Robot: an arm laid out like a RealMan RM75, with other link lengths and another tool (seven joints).
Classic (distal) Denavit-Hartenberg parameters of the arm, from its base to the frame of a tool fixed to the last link. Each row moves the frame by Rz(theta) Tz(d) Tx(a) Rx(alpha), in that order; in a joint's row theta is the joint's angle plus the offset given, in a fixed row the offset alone. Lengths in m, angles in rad.
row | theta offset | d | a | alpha
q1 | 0 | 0.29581 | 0 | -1.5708
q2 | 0 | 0 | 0 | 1.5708
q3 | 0 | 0.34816 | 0 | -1.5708
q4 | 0 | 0 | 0 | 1.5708
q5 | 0 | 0.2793 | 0 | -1.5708
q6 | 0 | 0 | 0 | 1.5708
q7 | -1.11 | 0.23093 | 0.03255 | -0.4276
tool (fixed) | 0 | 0.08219 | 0 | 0
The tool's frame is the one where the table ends.
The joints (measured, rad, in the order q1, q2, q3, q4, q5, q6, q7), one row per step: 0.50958 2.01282 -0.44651 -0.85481 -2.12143 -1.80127 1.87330; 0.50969 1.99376 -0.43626 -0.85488 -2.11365 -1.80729 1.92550; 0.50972 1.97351 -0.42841 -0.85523 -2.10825 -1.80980 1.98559; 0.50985 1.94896 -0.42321 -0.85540 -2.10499 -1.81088 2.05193; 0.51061 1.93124 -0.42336 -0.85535 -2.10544 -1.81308 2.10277; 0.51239 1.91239 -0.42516 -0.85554 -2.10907 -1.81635 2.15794; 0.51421 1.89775 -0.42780 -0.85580 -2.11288 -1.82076 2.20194; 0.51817 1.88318 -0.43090 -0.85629 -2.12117 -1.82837 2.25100; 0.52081 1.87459 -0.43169 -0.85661 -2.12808 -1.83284 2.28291; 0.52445 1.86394 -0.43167 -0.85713 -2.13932 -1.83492 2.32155; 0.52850 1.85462 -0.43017 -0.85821 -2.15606 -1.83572 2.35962; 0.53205 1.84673 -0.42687 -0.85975 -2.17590 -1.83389 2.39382; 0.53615 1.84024 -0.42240 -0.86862 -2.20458 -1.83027 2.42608; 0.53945 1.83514 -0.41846 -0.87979 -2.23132 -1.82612 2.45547; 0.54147 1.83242 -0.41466 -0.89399 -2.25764 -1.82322 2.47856
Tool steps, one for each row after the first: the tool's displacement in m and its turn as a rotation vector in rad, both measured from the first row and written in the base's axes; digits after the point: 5 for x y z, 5 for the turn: 0.00171 0.00181 0.01272 -0.00195 0.01676 -0.04185; 0.00426 0.00372 0.02560 -0.00640 0.03211 -0.09142; 0.00795 0.00577 0.04015 -0.01255 0.04408 -0.14631; 0.01024 0.00619 0.04947 -0.02333 0.05095 -0.18682; 0.01252 0.00616 0.05877 -0.03804 0.05583 -0.23038; 0.01382 0.00555 0.06560 -0.05228 0.05914 -0.26418; 0.01442 0.00416 0.07173 -0.07283 0.06146 -0.30095; 0.01499 0.00323 0.07539 -0.08569 0.06306 -0.32641; 0.01668 0.00295 0.08016 -0.09809 0.06248 -0.36027; 0.01938 0.00255 0.08425 -0.11010 0.05895 -0.39711; 0.02324 0.00243 0.08798 -0.11820 0.05317 -0.43445; 0.02900 0.00276 0.09237 -0.12131 0.03713 -0.47294; 0.03451 0.00331 0.09686 -0.12085 0.02095 -0.50832; 0.04008 0.00328 0.10087 -0.11813 0.00278 -0.53804
